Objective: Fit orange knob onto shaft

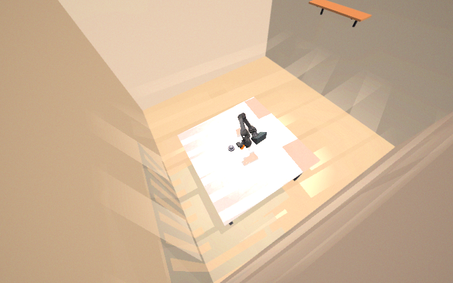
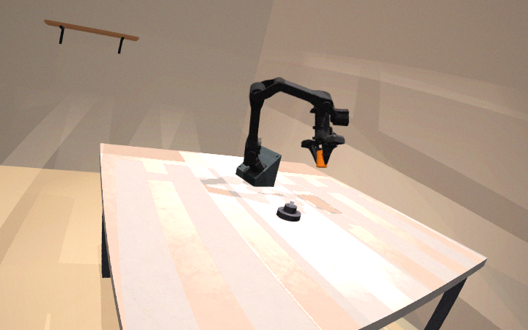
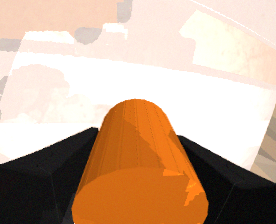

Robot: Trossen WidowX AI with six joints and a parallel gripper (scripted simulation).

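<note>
My gripper tip is 30 mm below the orange knob and 10 mm past it. Round my gripper tip: round pedestal (150 mm to the right, 150 mm below, 50 mm ahead).
</note>
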